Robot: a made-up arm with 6 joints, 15 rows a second.
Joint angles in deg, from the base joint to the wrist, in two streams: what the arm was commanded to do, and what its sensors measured. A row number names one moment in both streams.
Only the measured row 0 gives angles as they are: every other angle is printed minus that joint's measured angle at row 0.
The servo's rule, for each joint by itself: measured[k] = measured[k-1] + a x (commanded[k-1-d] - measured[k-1]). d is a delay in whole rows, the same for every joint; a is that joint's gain. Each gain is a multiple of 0.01, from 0.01 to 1. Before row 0 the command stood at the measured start. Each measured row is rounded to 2 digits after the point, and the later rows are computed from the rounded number. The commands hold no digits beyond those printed.
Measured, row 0: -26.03 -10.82 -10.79 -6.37 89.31 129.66
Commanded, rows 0 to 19: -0.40 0.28 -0.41 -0.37 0.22 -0.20; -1.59 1.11 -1.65 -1.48 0.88 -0.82; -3.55 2.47 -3.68 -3.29 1.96 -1.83; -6.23 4.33 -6.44 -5.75 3.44 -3.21; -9.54 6.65 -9.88 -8.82 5.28 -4.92; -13.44 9.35 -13.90 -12.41 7.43 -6.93; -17.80 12.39 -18.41 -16.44 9.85 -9.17; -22.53 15.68 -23.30 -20.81 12.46 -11.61; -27.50 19.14 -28.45 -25.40 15.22 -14.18; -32.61 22.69 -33.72 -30.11 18.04 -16.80; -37.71 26.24 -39.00 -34.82 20.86 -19.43; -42.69 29.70 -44.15 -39.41 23.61 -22.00; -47.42 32.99 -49.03 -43.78 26.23 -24.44; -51.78 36.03 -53.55 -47.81 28.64 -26.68; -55.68 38.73 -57.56 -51.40 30.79 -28.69; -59.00 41.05 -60.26 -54.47 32.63 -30.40; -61.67 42.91 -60.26 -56.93 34.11 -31.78; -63.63 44.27 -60.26 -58.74 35.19 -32.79; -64.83 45.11 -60.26 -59.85 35.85 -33.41; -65.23 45.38 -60.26 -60.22 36.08 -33.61
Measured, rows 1 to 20: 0.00 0.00 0.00 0.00 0.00 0.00; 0.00 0.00 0.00 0.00 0.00 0.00; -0.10 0.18 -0.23 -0.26 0.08 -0.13; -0.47 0.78 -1.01 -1.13 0.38 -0.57; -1.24 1.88 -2.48 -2.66 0.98 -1.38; -2.49 3.47 -4.66 -4.85 1.91 -2.55; -4.25 5.54 -7.53 -7.67 3.19 -4.07; -6.55 8.02 -11.03 -11.04 4.80 -5.90; -9.36 10.86 -15.09 -14.87 6.72 -7.99; -12.65 13.99 -19.61 -19.09 8.90 -10.31; -16.36 17.34 -24.47 -23.57 11.30 -12.79; -20.42 20.82 -29.56 -28.21 13.86 -15.36; -24.74 24.34 -34.75 -32.90 16.52 -17.96; -29.23 27.82 -39.92 -37.52 19.21 -20.55; -33.78 31.18 -44.93 -41.96 21.88 -23.04; -38.28 34.33 -49.67 -46.11 24.45 -25.37; -42.63 37.19 -54.01 -49.87 26.86 -27.49; -46.72 39.70 -57.45 -53.14 29.05 -29.35; -50.46 41.79 -59.00 -55.83 30.97 -30.91; -53.75 43.40 -59.69 -57.90 32.57 -32.11
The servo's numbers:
d 2
a 0.25 0.65 0.55 0.71 0.38 0.64

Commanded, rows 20 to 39: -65.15 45.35 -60.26 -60.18 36.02 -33.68; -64.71 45.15 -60.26 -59.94 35.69 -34.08; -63.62 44.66 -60.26 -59.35 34.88 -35.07; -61.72 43.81 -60.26 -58.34 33.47 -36.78; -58.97 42.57 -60.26 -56.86 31.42 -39.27; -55.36 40.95 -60.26 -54.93 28.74 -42.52; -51.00 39.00 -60.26 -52.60 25.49 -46.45; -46.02 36.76 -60.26 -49.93 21.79 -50.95; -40.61 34.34 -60.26 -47.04 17.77 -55.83; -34.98 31.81 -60.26 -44.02 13.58 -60.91; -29.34 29.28 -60.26 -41.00 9.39 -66.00; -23.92 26.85 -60.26 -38.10 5.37 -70.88; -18.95 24.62 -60.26 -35.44 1.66 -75.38; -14.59 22.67 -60.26 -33.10 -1.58 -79.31; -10.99 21.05 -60.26 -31.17 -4.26 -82.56; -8.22 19.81 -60.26 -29.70 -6.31 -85.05; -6.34 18.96 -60.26 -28.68 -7.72 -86.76; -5.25 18.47 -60.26 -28.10 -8.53 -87.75; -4.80 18.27 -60.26 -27.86 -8.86 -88.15; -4.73 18.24 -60.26 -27.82 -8.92 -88.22
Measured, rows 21 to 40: -56.52 44.51 -60.00 -59.28 33.82 -32.94; -58.70 45.08 -60.14 -59.95 34.68 -33.37; -60.31 45.26 -60.21 -60.11 35.19 -33.57; -61.41 45.19 -60.24 -59.99 35.38 -33.90; -61.96 44.85 -60.25 -59.54 35.19 -34.65; -61.90 44.17 -60.26 -58.69 34.54 -36.01; -61.17 43.13 -60.26 -57.39 33.35 -38.10; -59.72 41.71 -60.26 -55.64 31.60 -40.93; -57.54 39.95 -60.26 -53.48 29.28 -44.46; -54.66 37.88 -60.26 -50.96 26.43 -48.61; -51.15 35.58 -60.26 -48.18 23.14 -53.23; -47.11 33.13 -60.26 -45.23 19.51 -58.15; -42.67 30.63 -60.26 -42.23 15.66 -63.17; -37.98 28.17 -60.26 -39.30 11.75 -68.10; -33.22 25.86 -60.26 -36.56 7.92 -72.76; -28.56 23.79 -60.26 -34.10 4.31 -76.95; -24.17 22.01 -60.26 -32.02 1.05 -80.54; -20.18 20.58 -60.26 -30.37 -1.75 -83.43; -16.72 19.53 -60.26 -29.17 -4.02 -85.56; -13.85 18.84 -60.26 -28.41 -5.73 -86.96
